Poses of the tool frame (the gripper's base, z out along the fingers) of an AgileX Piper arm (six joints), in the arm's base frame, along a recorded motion.
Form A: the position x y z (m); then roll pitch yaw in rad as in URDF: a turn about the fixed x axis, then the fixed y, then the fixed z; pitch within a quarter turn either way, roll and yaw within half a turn.
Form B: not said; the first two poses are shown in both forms.
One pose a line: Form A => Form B
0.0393 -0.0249 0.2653 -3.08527 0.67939 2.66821 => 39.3 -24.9 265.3 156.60 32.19 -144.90
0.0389 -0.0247 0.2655 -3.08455 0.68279 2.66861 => 38.9 -24.7 265.5 156.44 32.33 -144.82
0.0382 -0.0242 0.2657 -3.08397 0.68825 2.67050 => 38.2 -24.2 265.7 156.26 32.61 -144.79
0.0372 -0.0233 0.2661 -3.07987 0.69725 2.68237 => 37.2 -23.3 266.1 156.08 33.17 -145.18
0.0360 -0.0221 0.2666 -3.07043 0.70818 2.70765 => 36.0 -22.1 266.6 156.00 33.97 -146.20
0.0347 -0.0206 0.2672 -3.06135 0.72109 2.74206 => 34.7 -20.6 267.2 156.22 35.10 -147.76
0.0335 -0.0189 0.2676 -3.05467 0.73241 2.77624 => 33.5 -18.9 267.6 156.70 36.24 -149.43
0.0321 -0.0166 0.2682 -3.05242 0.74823 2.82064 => 32.1 -16.6 268.2 157.77 37.95 -151.88
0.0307 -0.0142 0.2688 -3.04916 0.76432 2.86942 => 30.7 -14.2 268.8 159.12 39.71 -154.66
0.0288 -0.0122 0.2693 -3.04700 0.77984 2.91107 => 28.8 -12.2 269.3 160.41 41.29 -157.12
